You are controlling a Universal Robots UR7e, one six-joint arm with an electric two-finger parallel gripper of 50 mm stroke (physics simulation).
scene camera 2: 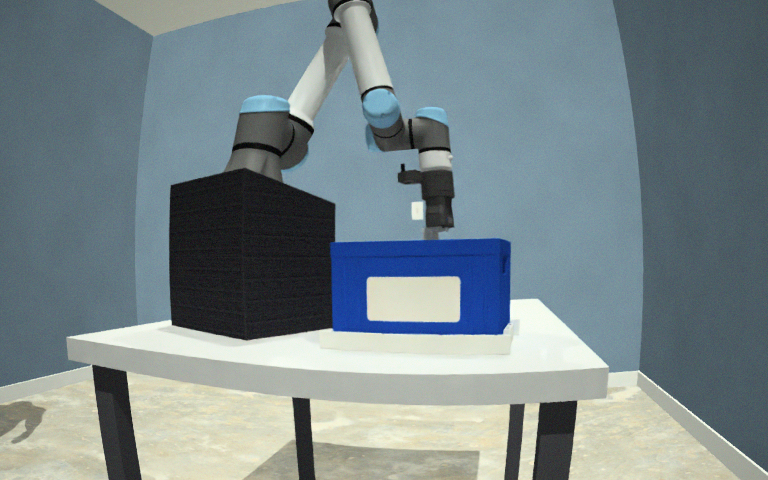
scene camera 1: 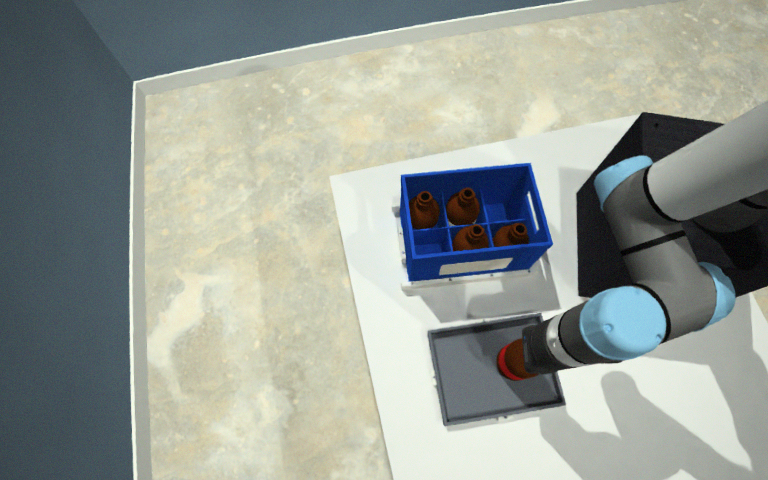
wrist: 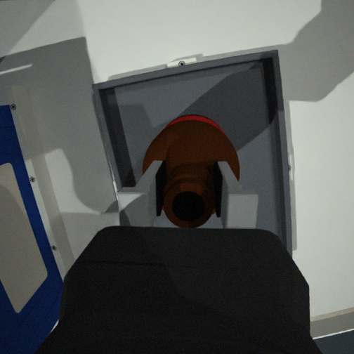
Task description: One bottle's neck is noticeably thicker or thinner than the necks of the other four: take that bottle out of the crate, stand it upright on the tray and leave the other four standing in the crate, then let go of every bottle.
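Seen in the pictures: arm's base, origin of its link: (scene camera 2: 249, 193).
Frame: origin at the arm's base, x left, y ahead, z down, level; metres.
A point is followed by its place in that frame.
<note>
A brown bottle with a red band (scene camera 1: 514, 360) {z 0.159, x 0.104, y 0.431 m} (wrist: 192, 145) is upright over the right part of the grey tray (scene camera 1: 464, 367) {z 0.286, x 0.075, y 0.497 m} (wrist: 150, 100). Whether its base touches the tray cannot be told. My gripper (scene camera 2: 431, 233) (wrist: 189, 178) is shut on its neck; in scene camera 1 the fingers are hidden by the wrist. The blue crate (scene camera 1: 424, 268) {z 0.184, x -0.131, y 0.502 m} (scene camera 2: 346, 294) {z 0.201, x -0.241, y 0.237 m} (wrist: 7, 140) holds two bottles in the back row, left (scene camera 1: 423, 213) {z 0.167, x -0.238, y 0.455 m} and middle (scene camera 1: 463, 210) {z 0.167, x -0.210, y 0.374 m}, and two in the front row, middle (scene camera 1: 470, 238) {z 0.142, x -0.140, y 0.399 m} and right (scene camera 1: 511, 236) {z 0.145, x -0.111, y 0.320 m}. The back right and front left compartments are empty.
The crate stands on a white base (scene camera 1: 416, 289) {z 0.284, x -0.122, y 0.518 m} (scene camera 2: 413, 343) {z 0.275, x -0.287, y 0.343 m}, with its high walls close behind the tray in scene camera 1. The black robot pedestal (scene camera 1: 603, 260) {z 0.162, x 0.006, y 0.165 m} (scene camera 2: 243, 254) {z 0.135, x -0.186, y 0.045 m} stands to the right of the crate there. All stand on the white table (scene camera 1: 470, 447) {z 0.292, x 0.221, y 0.556 m} (scene camera 2: 339, 384) {z 0.310, x -0.418, y 0.243 m}.
</note>
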